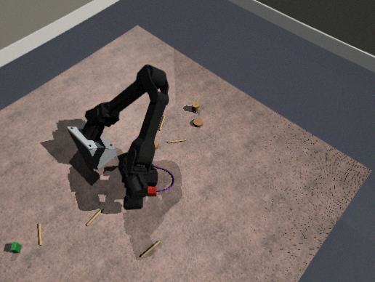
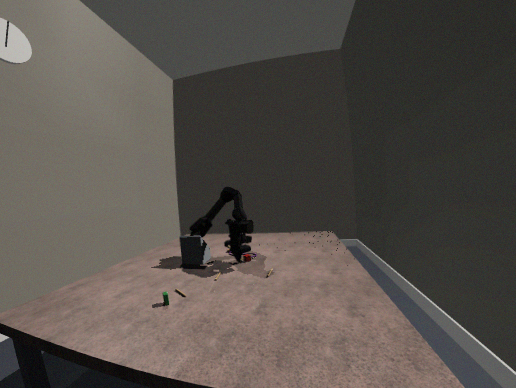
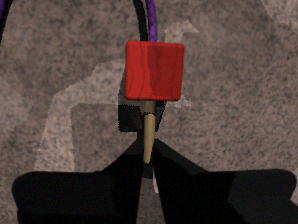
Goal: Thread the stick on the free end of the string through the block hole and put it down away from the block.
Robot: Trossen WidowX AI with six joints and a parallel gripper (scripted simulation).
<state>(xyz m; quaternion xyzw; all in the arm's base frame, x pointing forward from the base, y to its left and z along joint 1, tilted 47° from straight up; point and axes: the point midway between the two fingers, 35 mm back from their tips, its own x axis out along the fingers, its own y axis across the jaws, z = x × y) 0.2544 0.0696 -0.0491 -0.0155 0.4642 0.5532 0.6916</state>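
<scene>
My gripper tip is now 40 mm to the right of the small red block, 30 mm short of it and 10 mm below it. From my gripper tip the other things lie so: green block: 400 mm to the right, 100 mm behind, 10 mm above; thin wooden stick: 30 mm to the left, 30 mm ahead, 10 mm above; round wooden button: 170 mm to the left, 130 mm behind.
</scene>
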